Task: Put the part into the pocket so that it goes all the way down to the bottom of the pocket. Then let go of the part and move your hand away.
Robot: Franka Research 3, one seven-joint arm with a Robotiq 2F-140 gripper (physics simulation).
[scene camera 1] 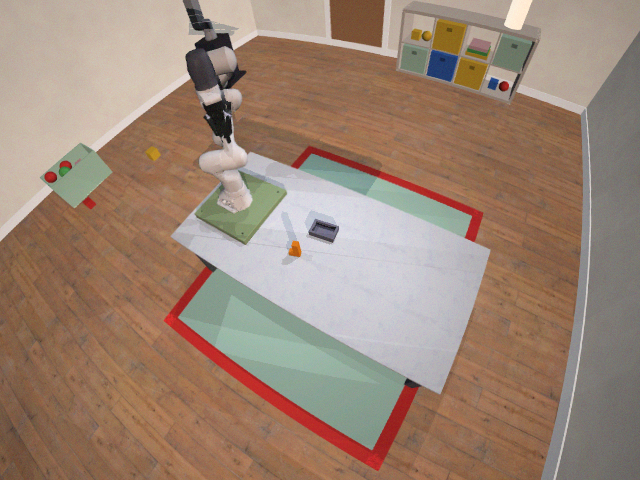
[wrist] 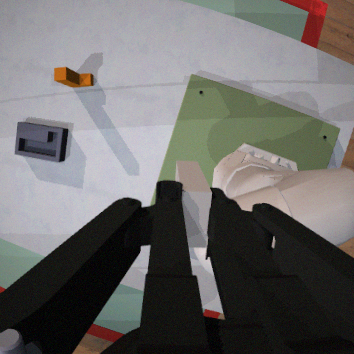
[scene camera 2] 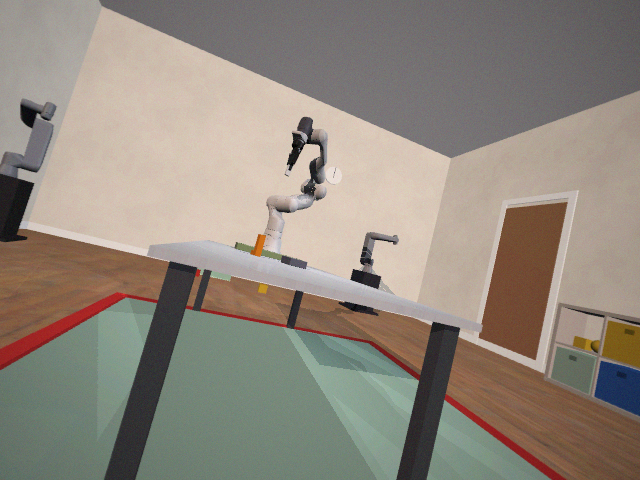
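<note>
The orange L-shaped part point(scene camera 1: 295, 250) point(scene camera 2: 258, 245) point(wrist: 63, 76) stands upright on the pale table point(scene camera 1: 382, 268), apart from the pocket. The dark grey block with the pocket point(scene camera 1: 322, 237) point(scene camera 2: 294, 262) point(wrist: 36, 132) lies on the table a short way from the part. The recess opens upward and looks stepped in the wrist view. My gripper point(scene camera 1: 227, 139) point(scene camera 2: 287, 171) point(wrist: 185, 180) is shut with nothing between its fingers. It hangs high above the table, near the arm's base side, well away from the part and the pocket.
The arm's base stands on a green plate point(scene camera 1: 266, 206) point(wrist: 265, 117) at one end of the table. A red-edged green mat point(scene camera 1: 289, 361) lies under the table. A shelf unit point(scene camera 1: 467, 10) stands by the wall. A yellow cube point(scene camera 1: 153, 153) lies on the floor.
</note>
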